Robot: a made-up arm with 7 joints.
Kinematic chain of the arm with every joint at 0, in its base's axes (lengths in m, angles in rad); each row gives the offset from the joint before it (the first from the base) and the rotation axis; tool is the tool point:
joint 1: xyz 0 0.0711 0 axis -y
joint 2: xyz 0 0.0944 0 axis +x
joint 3: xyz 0 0 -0.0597 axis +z
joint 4: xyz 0 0 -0.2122 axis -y
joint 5: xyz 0 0 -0.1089 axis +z
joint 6: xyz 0 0 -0.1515 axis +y
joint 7: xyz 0 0 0 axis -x
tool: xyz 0 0 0
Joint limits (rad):
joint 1: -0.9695..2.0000
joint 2: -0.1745..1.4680
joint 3: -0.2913..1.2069
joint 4: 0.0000..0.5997
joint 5: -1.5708..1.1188
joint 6: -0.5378..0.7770
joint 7: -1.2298..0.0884
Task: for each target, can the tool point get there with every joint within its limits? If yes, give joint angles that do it. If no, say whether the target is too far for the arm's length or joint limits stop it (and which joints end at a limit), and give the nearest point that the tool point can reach.
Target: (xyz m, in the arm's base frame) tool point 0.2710 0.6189 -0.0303
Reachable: yes | joints 1.3540 0.9384 1.0423 0.2206 -0.4037 0.6127 -0.0501
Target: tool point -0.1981 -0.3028 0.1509
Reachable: no: joint limits stop it (at a limit: joint 1, joint 2, joint 4) | nearest point -0.4323 0.0731 -0.2966 | short by 0.630 m
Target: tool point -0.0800 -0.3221 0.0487
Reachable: no: joint limits stop it (at a limit: joint 1, joint 2, joint 3, joint 4) | nearest point -0.3097 0.0394 -0.3832 | short by 0.608 m
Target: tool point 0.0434 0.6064 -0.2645
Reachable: yes | joints -0.2499 0.9400 0.5213 0.4962 0.1103 -0.2156 -0.5420
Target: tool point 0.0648 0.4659 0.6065
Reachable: no: too far | nearest point 0.2574 0.5036 0.2794 | short by 0.381 m
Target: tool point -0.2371 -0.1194 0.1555
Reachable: no: joint limits stop it (at a limit: joint 1, joint 2, joint 4) | nearest point -0.4323 0.0731 -0.2966 | short by 0.529 m
